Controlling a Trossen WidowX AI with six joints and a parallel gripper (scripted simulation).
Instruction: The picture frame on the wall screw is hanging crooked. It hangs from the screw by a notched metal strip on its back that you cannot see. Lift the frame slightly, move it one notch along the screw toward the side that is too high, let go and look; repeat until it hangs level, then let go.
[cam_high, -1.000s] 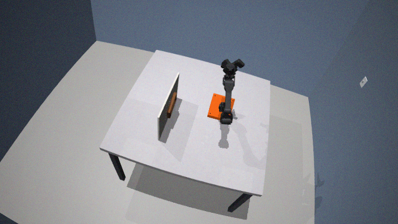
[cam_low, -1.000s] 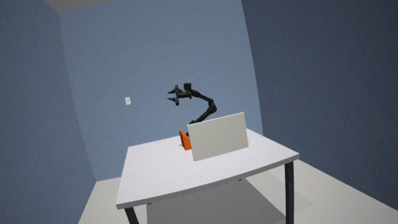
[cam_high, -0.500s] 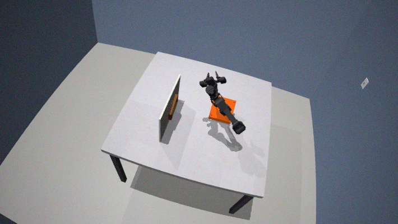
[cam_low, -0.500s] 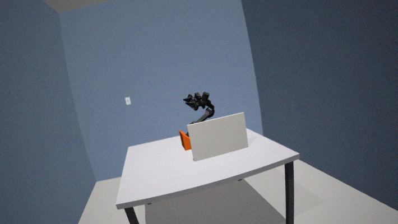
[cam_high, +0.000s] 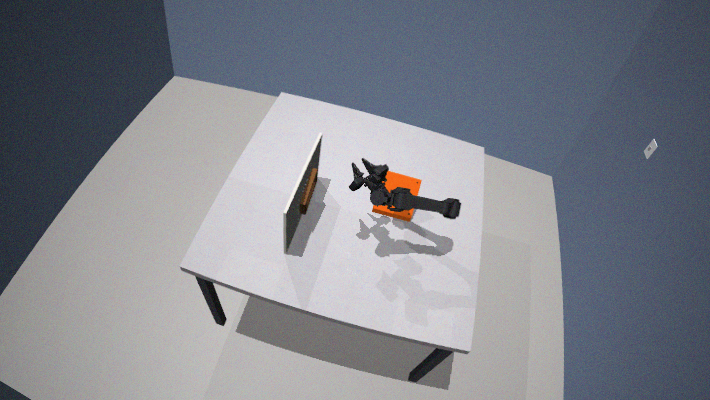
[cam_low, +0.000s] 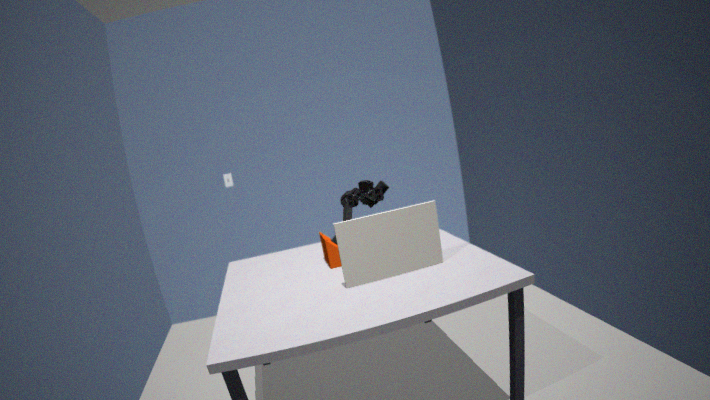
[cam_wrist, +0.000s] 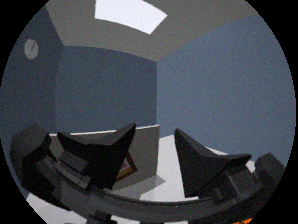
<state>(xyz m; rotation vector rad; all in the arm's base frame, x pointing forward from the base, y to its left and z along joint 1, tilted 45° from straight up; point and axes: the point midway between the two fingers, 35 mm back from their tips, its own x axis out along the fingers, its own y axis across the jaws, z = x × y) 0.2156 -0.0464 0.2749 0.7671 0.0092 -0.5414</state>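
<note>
Right now the brown wooden picture frame is 20 cm below my gripper tip, 17 cm ahead of it and 8 cm to the left of it. The rest, counted from my gripper tip: white wall panel 21 cm below, 18 cm ahead, 9 cm to the left.
</note>
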